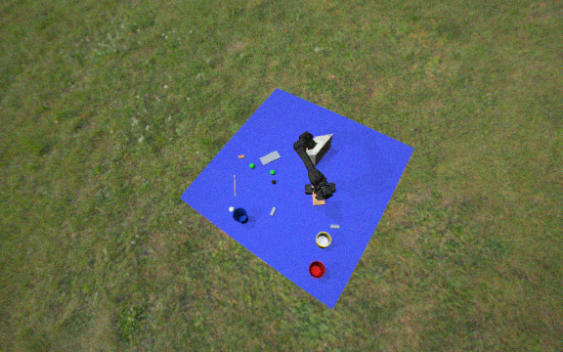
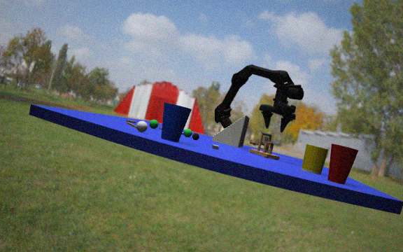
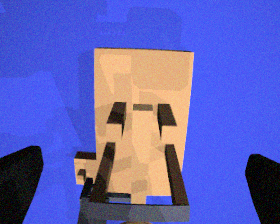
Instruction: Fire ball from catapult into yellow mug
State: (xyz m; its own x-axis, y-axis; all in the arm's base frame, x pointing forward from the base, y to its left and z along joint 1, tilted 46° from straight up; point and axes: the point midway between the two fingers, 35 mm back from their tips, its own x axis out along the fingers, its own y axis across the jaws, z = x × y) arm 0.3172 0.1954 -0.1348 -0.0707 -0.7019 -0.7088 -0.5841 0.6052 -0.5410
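The dark round ball is 5 cm ahead of my gripper tip, 34 cm to the right of it and 11 cm below it. From my gripper tip the other things lie so: red mug (40 cm ahead, 22 cm to the left, 10 cm below); grey plate (10 cm behind, 49 cm to the right, 12 cm below); yellow mug (23 cm ahead, 17 cm to the left, 10 cm below).
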